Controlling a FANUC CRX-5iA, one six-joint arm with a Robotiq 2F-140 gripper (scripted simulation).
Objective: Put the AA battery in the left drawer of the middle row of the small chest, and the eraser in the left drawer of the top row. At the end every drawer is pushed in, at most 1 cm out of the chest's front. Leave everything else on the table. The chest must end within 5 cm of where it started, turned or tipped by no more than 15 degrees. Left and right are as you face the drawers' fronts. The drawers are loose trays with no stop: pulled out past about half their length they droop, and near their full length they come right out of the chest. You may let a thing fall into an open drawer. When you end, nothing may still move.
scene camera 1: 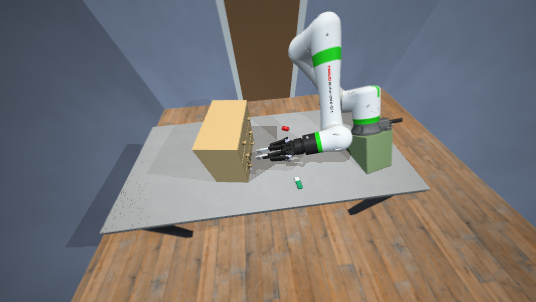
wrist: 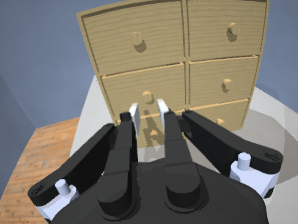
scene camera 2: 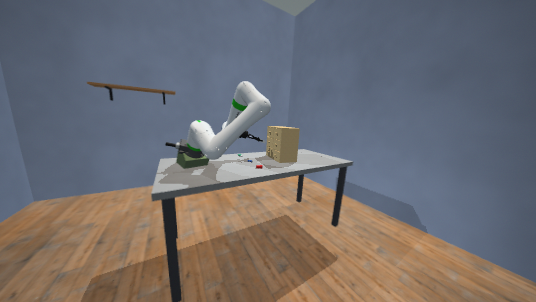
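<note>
You can see my gripper (scene camera 1: 256, 155) here, and the wrist view has my gripper as well (wrist: 148, 109). There's a wooden chest (scene camera 1: 216, 146) too.
</note>
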